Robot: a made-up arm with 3 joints. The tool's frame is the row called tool. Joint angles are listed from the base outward. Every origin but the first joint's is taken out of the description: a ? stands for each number. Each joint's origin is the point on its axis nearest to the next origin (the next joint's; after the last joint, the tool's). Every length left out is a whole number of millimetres.
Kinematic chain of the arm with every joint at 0, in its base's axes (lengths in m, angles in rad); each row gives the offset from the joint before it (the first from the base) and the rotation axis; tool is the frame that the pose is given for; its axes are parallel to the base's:
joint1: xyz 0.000 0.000 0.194 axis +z
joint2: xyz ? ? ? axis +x
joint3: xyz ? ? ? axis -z
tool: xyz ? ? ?
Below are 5 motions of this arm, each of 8 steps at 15 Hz.
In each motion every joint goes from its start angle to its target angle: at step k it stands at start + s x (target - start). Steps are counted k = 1, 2, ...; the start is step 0. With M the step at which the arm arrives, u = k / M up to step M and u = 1 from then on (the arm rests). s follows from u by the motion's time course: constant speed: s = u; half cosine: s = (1 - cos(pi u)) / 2; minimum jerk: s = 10 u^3 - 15 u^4 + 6 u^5.
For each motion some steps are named. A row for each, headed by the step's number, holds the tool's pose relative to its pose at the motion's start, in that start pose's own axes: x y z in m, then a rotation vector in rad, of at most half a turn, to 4 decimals.
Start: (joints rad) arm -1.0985 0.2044 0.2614
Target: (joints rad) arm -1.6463 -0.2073 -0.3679
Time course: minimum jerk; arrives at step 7
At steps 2, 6, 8:
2: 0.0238 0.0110 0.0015 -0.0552 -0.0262 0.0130
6: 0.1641 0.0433 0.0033 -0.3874 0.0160 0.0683
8: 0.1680 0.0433 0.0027 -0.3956 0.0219 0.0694

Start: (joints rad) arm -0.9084 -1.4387 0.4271
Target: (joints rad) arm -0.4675 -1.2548 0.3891
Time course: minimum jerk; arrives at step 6
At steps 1, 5, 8:
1: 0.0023 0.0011 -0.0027 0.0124 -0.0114 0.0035
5: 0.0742 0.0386 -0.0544 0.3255 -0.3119 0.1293
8: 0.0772 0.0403 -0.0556 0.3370 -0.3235 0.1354

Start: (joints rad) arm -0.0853 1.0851 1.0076
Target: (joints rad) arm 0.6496 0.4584 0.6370
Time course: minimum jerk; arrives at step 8
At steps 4, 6, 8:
4: 0.1348 0.0105 0.0955 -0.4251 -0.0657 0.4035
6: 0.2341 0.0713 0.1460 -0.7317 -0.0847 0.7802
8: 0.2565 0.0933 0.1532 -0.8062 -0.0856 0.8855

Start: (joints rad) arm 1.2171 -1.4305 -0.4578
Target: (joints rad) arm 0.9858 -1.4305 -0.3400
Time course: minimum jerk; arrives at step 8
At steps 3, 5, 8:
3: -0.0190 -0.0008 -0.0079 0.0269 0.0570 -0.0413
5: -0.0511 -0.0005 -0.0173 0.0670 0.1520 -0.1086
8: -0.0711 0.0008 -0.0207 0.0890 0.2112 -0.1496

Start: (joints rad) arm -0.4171 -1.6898 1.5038
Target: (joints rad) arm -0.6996 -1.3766 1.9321
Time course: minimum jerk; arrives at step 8
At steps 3, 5, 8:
3: -0.0429 -0.0195 0.0566 -0.0769 0.0868 -0.1118
5: -0.1079 -0.0262 0.1680 -0.2252 0.2081 -0.3069
8: -0.1423 -0.0124 0.2440 -0.3286 0.2683 -0.4326

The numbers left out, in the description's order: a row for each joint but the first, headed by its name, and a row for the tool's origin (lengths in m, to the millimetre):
joint2: -0.114 -0.063 0.000
joint3: 0.000 0.321 -0.065
tool: 0.109 -0.350 0.000

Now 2 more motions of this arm.
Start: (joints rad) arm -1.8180 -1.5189 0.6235
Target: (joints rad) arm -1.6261 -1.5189 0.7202
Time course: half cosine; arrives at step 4
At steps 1, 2, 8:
1: -0.0017 0.0004 -0.0065 0.0165 -0.0227 -0.0127
2: -0.0054 0.0020 -0.0230 0.0578 -0.0764 -0.0433
8: -0.0090 0.0062 -0.0477 0.1193 -0.1500 -0.0864

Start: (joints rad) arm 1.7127 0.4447 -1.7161
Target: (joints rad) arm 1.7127 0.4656 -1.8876
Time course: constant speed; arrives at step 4
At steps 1, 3, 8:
1: 0.0152 0.0049 0.0026 -0.0009 -0.0052 0.0429
3: 0.0449 0.0167 0.0082 -0.0033 -0.0153 0.1286
8: 0.0594 0.0236 0.0112 -0.0048 -0.0204 0.1715

